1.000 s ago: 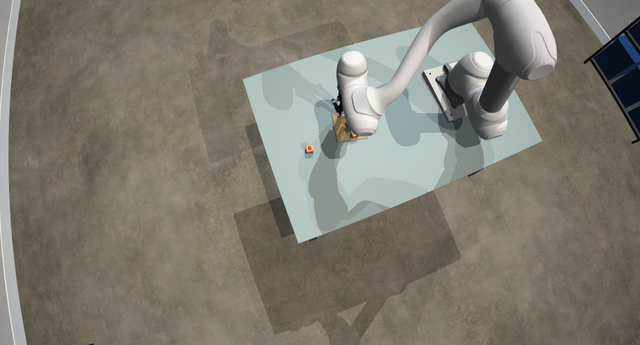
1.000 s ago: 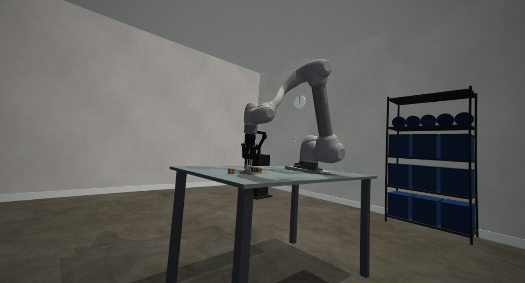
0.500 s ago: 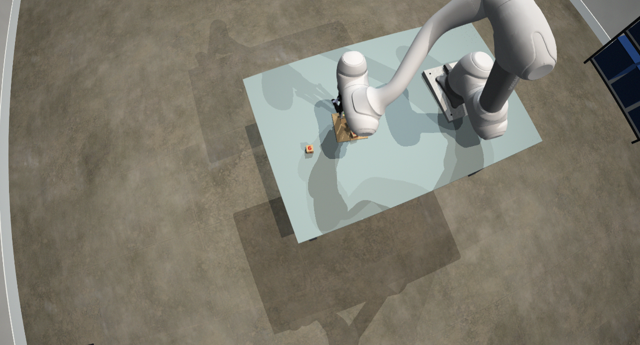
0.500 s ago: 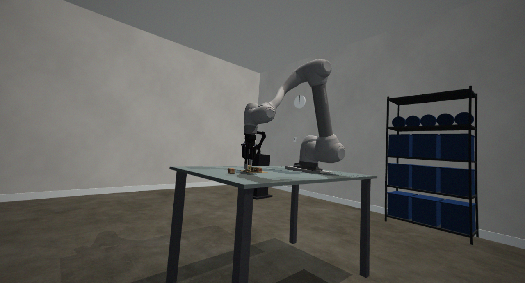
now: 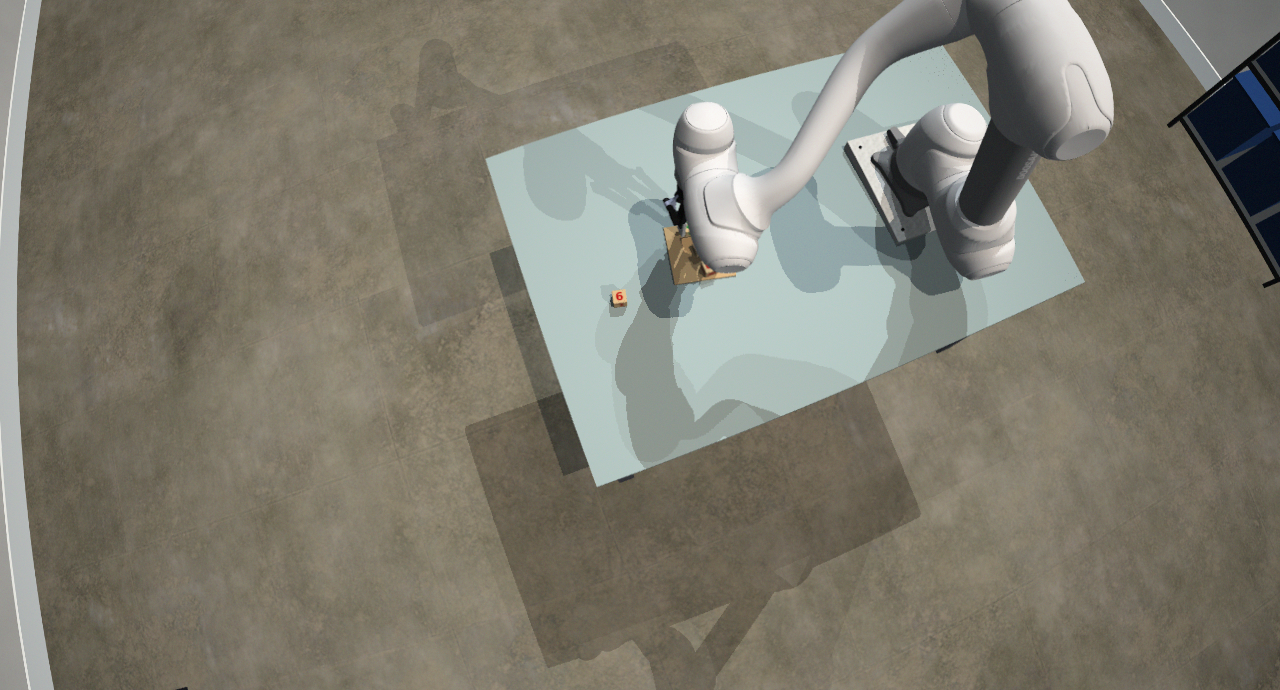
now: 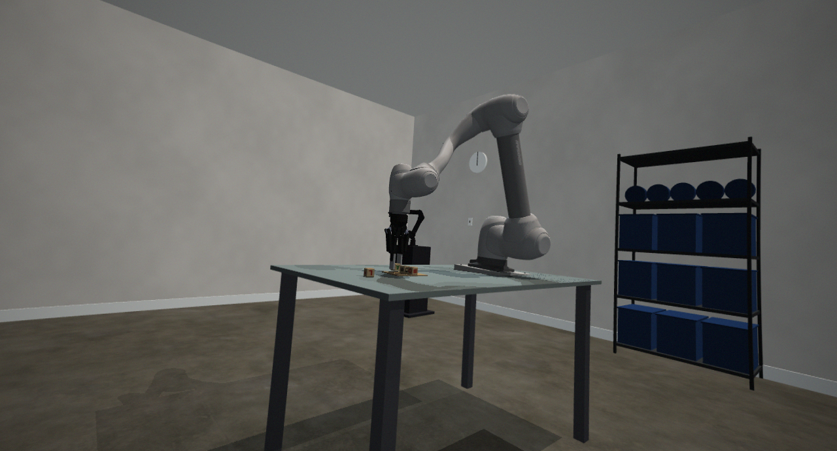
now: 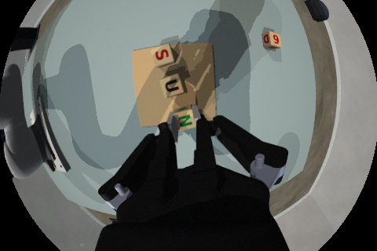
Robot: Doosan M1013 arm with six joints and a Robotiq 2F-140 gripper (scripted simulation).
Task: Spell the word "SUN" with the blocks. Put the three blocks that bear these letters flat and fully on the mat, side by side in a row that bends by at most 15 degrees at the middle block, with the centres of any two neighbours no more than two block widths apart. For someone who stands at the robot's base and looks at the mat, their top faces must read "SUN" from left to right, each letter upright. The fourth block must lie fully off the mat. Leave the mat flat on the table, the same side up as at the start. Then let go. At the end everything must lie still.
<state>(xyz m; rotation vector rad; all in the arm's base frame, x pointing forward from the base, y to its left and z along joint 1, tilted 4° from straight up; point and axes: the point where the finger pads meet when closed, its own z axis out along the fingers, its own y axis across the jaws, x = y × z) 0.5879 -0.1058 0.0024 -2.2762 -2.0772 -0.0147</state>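
My hand is 20 mm above the N block. Round my hand: S block (100 mm to the left, 30 mm below); then mat (50 mm to the left, 40 mm below); then 6 block (210 mm ahead, 80 mm to the left, 30 mm below).
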